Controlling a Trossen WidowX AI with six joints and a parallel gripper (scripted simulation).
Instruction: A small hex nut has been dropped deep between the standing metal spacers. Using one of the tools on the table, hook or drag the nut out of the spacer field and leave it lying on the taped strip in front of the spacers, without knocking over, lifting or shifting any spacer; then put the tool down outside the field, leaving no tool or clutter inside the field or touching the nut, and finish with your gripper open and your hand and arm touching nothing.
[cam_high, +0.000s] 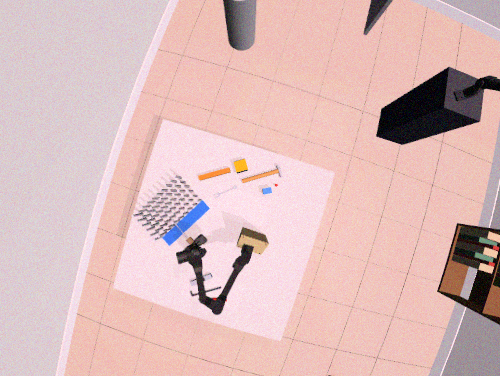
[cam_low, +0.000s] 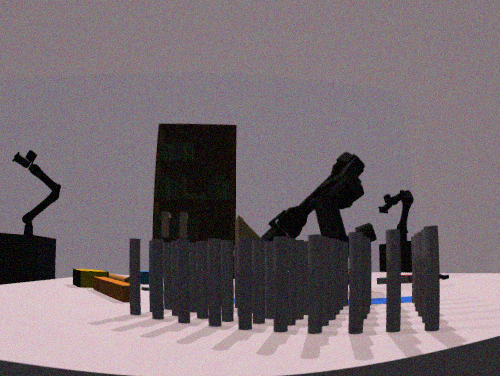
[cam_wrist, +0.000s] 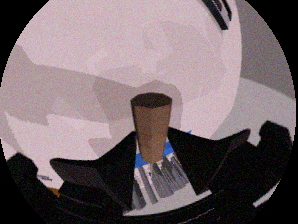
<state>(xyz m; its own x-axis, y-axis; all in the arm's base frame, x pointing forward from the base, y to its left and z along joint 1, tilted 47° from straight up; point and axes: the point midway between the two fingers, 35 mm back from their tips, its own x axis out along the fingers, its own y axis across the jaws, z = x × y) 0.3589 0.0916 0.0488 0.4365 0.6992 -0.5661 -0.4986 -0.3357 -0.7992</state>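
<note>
Right now my gripper tip is 11 cm to the left of the blue taped strip, 9 cm short of it and 3 cm above it. Round my gripper tip: red-handled tool: 37 cm to the left, 22 cm behind, 3 cm below; grey block: 25 cm to the left, 12 cm behind, 2 cm below; orange bar: 50 cm to the right, 2 cm below, 2 cm behind.
</note>
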